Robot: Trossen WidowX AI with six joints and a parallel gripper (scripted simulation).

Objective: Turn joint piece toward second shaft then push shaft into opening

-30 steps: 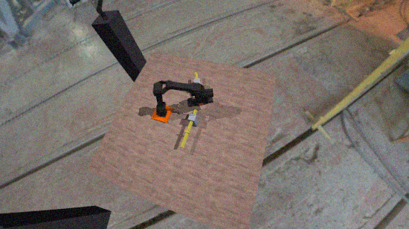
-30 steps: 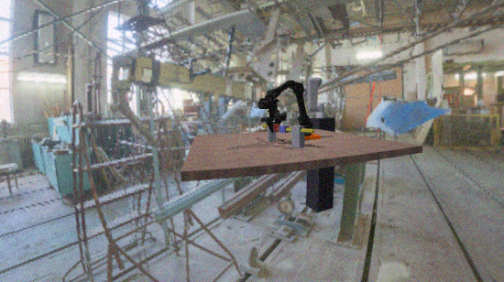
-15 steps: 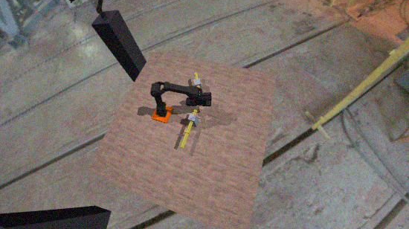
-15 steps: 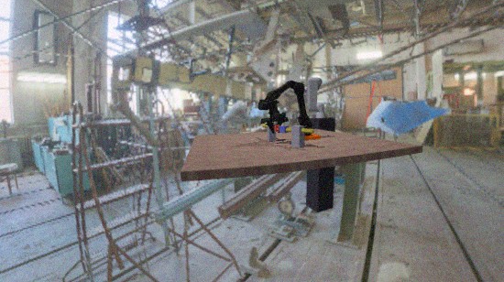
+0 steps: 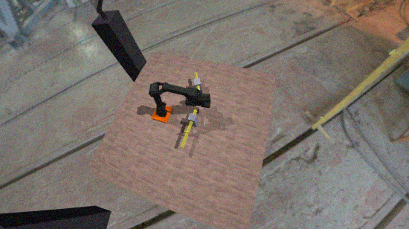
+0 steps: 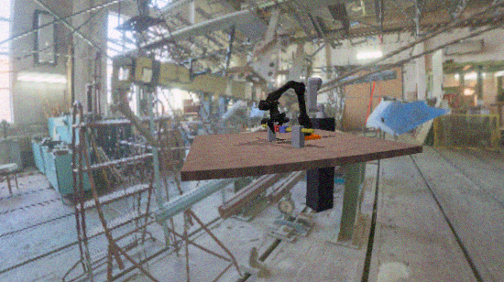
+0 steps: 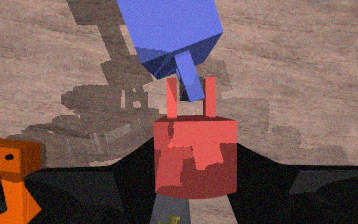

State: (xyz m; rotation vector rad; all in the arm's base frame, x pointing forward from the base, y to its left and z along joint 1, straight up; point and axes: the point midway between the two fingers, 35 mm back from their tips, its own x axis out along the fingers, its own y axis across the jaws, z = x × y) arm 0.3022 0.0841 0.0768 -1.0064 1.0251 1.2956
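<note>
Right now my gripper tip is 3 cm below the red joint piece and 1 cm to the right of it.
</note>
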